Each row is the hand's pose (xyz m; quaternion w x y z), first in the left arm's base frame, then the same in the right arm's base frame.
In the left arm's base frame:
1: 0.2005 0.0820 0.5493 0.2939 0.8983 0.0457 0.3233
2: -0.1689 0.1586 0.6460 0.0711 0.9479 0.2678 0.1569
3: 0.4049 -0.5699 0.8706 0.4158 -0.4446 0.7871 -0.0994
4: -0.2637 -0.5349 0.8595 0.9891 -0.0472 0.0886 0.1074
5: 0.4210 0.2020 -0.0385 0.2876 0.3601 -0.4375 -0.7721
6: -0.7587 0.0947 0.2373 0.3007 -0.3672 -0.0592 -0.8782
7: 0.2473 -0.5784 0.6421 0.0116 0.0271 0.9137 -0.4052
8: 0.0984 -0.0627 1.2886 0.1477 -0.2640 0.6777 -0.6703
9: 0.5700 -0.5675 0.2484 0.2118 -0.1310 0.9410 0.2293
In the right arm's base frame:
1: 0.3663 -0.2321 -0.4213 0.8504 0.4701 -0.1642 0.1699
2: 0.1992 0.0300 -0.6559 0.6720 0.7338 -0.0983 0.0168
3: 0.1723 -0.0778 0.2918 0.0780 -0.2360 0.6490 -0.7190
4: -0.2586 0.2271 -0.1201 0.7353 -0.5672 0.0563 -0.3666
5: 0.4075 -0.8477 -0.5882 0.0678 -0.0080 -0.9182 -0.3903
6: -0.3713 -0.0578 -1.0869 0.3422 0.3804 0.4204 0.7493
7: -0.0125 -0.2061 0.1289 0.0559 -0.4085 -0.4170 0.8100
8: 0.4369 0.4605 -0.1159 0.2475 -0.0524 -0.2001 0.9465
9: 0.0868 -0.7039 0.1688 0.2513 0.1367 0.8398 -0.4615

